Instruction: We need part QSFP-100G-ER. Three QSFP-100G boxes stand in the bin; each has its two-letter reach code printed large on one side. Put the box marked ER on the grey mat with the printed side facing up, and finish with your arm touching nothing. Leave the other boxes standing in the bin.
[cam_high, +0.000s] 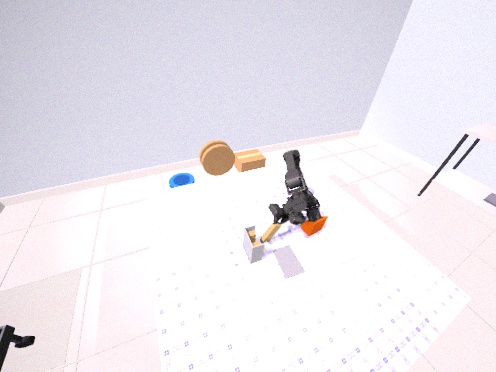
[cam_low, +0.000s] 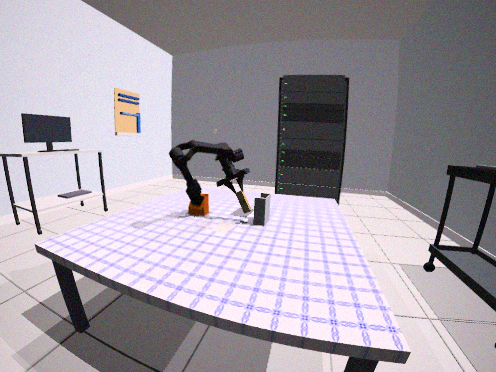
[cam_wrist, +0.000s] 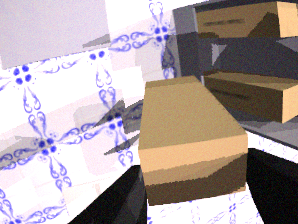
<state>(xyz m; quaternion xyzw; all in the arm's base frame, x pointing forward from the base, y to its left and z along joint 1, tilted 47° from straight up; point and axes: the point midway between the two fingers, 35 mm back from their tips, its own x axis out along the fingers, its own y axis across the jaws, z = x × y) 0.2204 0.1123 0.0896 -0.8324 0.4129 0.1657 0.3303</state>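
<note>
Now: gripper tip 50 mm above the tan box marked ER, 20 mm short of it and 10 mm to the left of it. Round my gripper tip: grey mat: 150 mm below, 120 mm to the left, 30 mm behind.
</note>
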